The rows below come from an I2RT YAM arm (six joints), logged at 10 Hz.
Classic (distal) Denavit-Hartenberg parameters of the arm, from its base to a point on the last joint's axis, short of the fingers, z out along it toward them. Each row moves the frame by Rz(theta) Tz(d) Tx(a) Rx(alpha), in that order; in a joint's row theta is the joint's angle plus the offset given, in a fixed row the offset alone. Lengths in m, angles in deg.
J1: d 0.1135, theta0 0, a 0.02, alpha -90
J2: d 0, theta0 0, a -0.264, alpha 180
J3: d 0, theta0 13.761, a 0.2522, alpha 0
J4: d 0, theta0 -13.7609, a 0.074, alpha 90
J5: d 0, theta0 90, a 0, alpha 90
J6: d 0.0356, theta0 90, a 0, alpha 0
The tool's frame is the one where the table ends.
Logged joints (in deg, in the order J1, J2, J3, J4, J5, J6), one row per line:
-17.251 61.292 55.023 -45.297 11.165 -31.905
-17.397 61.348 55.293 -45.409 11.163 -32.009
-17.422 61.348 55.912 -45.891 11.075 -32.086
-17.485 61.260 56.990 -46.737 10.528 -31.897
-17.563 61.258 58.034 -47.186 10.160 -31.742
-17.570 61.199 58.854 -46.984 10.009 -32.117
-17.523 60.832 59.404 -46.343 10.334 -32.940
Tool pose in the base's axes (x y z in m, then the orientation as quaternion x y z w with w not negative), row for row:
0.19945 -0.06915 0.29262 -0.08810 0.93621 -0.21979 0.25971
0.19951 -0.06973 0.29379 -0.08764 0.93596 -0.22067 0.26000
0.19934 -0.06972 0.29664 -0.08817 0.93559 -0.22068 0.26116
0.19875 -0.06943 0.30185 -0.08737 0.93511 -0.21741 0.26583
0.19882 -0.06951 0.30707 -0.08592 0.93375 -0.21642 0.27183
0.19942 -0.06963 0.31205 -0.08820 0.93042 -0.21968 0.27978
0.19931 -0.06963 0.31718 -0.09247 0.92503 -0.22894 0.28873
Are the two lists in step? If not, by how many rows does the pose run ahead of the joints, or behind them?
They are in step.
